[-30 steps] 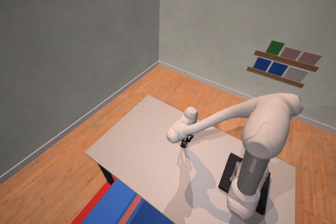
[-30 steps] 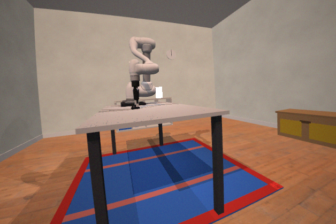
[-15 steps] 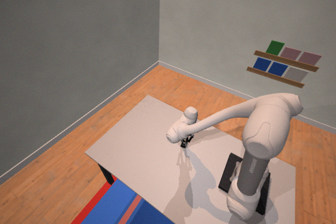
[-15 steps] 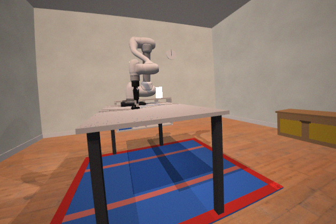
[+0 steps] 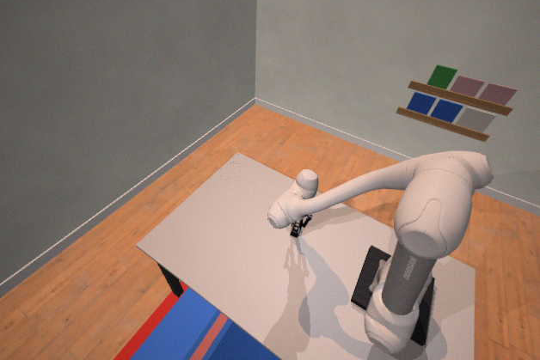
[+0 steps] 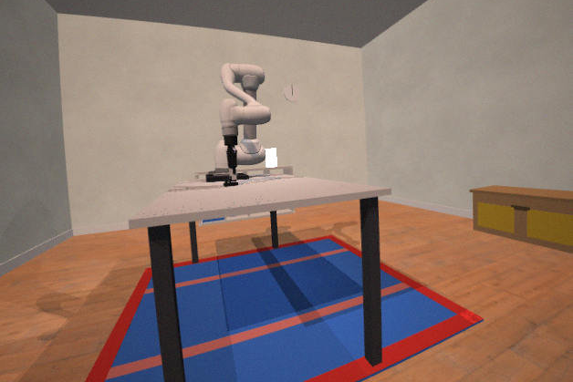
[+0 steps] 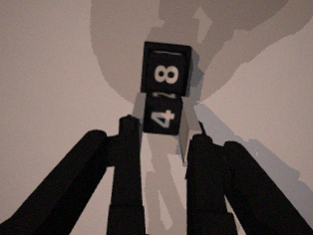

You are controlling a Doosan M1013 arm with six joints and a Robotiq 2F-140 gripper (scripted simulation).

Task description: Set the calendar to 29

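The black calendar tray is 2 cm to the right of my hand and 6 cm below it.
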